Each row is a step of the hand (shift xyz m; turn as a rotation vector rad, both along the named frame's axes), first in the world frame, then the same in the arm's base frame.
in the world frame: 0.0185 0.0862 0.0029 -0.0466 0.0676 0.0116
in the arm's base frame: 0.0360 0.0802 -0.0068 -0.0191 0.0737 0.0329
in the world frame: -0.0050 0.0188 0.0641 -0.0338 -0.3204 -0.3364
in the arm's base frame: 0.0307 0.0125 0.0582 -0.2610 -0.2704 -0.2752
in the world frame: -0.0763 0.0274 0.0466 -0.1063 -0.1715 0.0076
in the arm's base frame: -0.0363 0.0364 0.0781 -0.1242 -0.1477 0.0594
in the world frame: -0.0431 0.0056 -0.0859 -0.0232 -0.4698 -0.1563
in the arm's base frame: -0.0767 0.0229 -0.0535 -0.1981 -0.4373 -0.1234
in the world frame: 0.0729 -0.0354 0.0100 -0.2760 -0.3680 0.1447
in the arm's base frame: 0.0589 -0.0496 -0.0272 -0.2453 -0.3214 0.2629
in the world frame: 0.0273 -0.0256 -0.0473 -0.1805 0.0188 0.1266
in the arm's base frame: -0.0052 -0.0252 -0.0545 -0.0881 0.0396 0.1991
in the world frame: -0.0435 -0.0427 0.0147 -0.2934 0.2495 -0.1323
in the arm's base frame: -0.0392 -0.0349 0.0343 -0.2579 0.3138 0.0289
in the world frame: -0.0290 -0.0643 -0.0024 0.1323 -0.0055 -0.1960
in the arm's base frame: -0.0399 -0.0569 0.0124 0.0167 -0.0100 -0.2357
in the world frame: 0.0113 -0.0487 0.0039 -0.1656 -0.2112 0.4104
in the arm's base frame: 0.0008 -0.0501 -0.0021 0.0107 -0.2178 0.4392
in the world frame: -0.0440 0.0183 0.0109 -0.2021 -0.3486 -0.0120
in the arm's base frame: -0.0281 0.0252 0.0311 -0.2538 -0.3000 0.0900
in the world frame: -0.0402 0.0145 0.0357 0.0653 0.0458 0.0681
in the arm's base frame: -0.0137 0.0181 0.0508 0.0983 0.0249 0.0269
